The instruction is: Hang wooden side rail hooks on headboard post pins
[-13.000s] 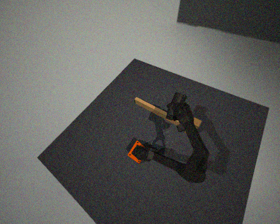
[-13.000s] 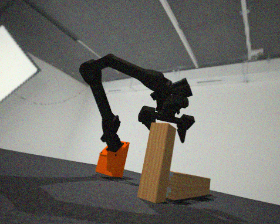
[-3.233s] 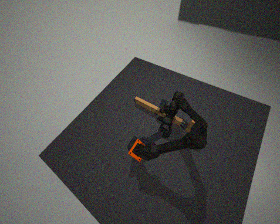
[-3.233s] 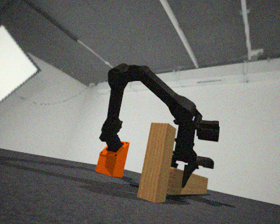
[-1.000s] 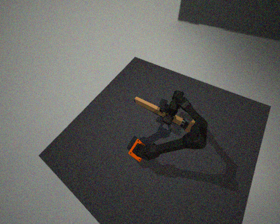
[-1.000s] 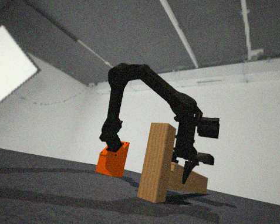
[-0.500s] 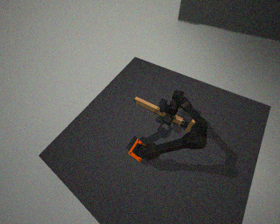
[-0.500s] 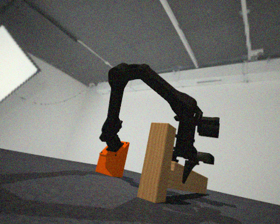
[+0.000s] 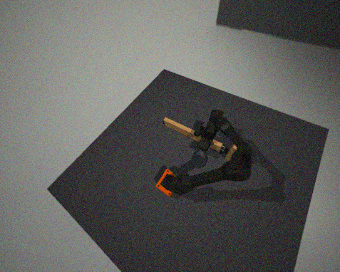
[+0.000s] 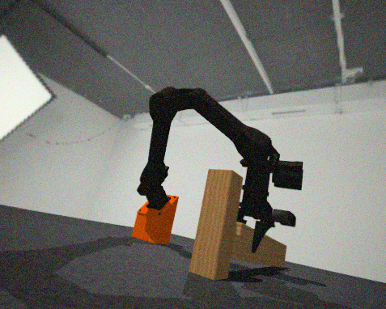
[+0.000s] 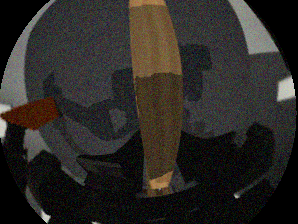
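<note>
The headboard post is 160 mm to the right of my gripper tip and 40 mm above it.
</note>
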